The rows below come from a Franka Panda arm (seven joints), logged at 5 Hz.
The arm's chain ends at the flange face. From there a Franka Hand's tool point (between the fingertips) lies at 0.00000 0.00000 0.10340 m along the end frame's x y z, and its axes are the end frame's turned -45 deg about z.
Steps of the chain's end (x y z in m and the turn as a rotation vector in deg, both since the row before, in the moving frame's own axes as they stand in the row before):
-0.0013, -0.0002, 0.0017, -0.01, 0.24, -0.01
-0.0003, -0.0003, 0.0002, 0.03, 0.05, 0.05
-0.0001, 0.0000, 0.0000, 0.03, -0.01, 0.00
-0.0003, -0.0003, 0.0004, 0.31, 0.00, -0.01
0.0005, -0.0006, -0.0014, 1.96, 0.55, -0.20
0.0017, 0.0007, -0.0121, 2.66, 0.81, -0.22
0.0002, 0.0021, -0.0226, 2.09, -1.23, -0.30
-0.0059, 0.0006, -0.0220, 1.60, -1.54, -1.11
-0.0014, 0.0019, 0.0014, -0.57, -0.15, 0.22
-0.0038, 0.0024, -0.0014, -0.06, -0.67, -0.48
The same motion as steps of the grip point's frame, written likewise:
-0.0005, -0.0007, 0.0017, -0.18, 0.16, -0.01
0.0001, -0.0004, 0.0002, -0.01, 0.06, 0.05
0.0000, -0.0001, 0.0000, 0.03, 0.01, 0.00
0.0004, -0.0008, 0.0004, 0.22, 0.22, -0.01
0.0040, -0.0019, -0.0015, 1.00, 1.77, -0.20
0.0051, -0.0007, -0.0122, 1.31, 2.45, -0.22
-0.0003, -0.0026, -0.0227, 2.35, 0.61, -0.30
-0.0046, -0.0078, -0.0221, 2.22, 0.04, -1.11
-0.0033, 0.0009, 0.0014, -0.30, -0.51, 0.22
-0.0053, -0.0018, -0.0014, 0.43, -0.52, -0.48

